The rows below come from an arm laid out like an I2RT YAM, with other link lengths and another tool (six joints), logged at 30 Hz.
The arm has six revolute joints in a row. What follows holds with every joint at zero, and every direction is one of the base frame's. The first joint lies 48.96 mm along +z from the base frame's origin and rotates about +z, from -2.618 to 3.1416 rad. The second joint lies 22.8 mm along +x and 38.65 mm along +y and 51.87 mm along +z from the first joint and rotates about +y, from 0 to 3.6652 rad. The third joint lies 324.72 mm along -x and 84.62 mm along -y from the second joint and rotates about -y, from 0 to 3.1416 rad. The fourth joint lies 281.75 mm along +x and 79.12 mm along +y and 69 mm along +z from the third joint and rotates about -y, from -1.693 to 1.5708 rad. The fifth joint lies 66.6 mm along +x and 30.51 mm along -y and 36.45 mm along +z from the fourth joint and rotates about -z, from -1.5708 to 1.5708 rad. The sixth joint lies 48.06 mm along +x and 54.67 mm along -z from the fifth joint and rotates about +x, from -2.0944 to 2.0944 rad. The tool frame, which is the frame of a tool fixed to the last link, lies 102 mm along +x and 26 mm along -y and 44 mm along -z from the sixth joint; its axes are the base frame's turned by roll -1.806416, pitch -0.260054 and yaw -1.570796 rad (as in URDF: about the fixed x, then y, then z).
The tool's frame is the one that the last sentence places.
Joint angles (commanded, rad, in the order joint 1, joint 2, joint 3, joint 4, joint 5, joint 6), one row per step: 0.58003 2.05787 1.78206 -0.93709 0.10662 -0.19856; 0.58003 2.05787 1.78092 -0.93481 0.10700 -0.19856; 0.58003 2.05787 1.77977 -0.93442 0.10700 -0.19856; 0.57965 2.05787 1.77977 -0.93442 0.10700 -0.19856; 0.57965 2.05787 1.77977 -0.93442 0.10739 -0.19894; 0.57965 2.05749 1.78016 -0.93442 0.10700 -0.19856; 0.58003 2.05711 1.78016 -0.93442 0.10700 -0.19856; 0.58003 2.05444 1.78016 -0.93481 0.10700 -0.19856; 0.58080 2.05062 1.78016 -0.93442 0.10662 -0.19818; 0.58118 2.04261 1.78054 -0.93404 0.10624 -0.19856; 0.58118 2.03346 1.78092 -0.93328 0.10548 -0.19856; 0.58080 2.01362 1.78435 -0.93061 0.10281 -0.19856; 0.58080 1.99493 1.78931 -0.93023 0.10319 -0.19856; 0.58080 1.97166 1.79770 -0.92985 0.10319 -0.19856; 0.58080 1.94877 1.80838 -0.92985 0.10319 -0.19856; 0.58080 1.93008 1.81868 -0.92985 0.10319 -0.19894; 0.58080 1.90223 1.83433 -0.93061 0.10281 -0.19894; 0.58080 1.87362 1.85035 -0.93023 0.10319 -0.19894
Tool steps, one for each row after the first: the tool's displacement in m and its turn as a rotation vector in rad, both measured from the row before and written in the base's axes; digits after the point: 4 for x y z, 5 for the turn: 0.0002 0.0001 -0.0003 0.00033 -0.00115 -0.00013; -0.0001 -0.0001 -0.0003 -0.00042 0.00064 0.00000; 0.0001 -0.0002 0.0000 0.00000 0.00000 -0.00038; 0.0000 -0.0001 0.0000 -0.00044 -0.00024 0.00022; 0.0000 0.0001 0.0003 0.00086 -0.00041 -0.00022; -0.0001 0.0002 0.0002 0.00021 -0.00032 0.00038; -0.0002 -0.0001 0.0012 0.00125 -0.00191 0.00000; -0.0003 0.0003 0.0018 0.00274 -0.00329 0.00055; -0.0004 0.0000 0.0038 0.00497 -0.00718 0.00087; -0.0004 -0.0001 0.0043 0.00624 -0.00821 0.00028; -0.0002 0.0001 0.0102 0.01629 -0.02033 0.00065; -0.0004 -0.0003 0.0103 0.01290 -0.02028 -0.00016; -0.0004 -0.0003 0.0135 0.01758 -0.02679 0.00000; -0.0004 -0.0003 0.0142 0.01842 -0.02807 0.00000; -0.0004 -0.0003 0.0122 0.01573 -0.02431 0.00033; -0.0012 -0.0007 0.0182 0.02372 -0.03555 0.00020; -0.0016 -0.0011 0.0189 0.02443 -0.03780 -0.00021
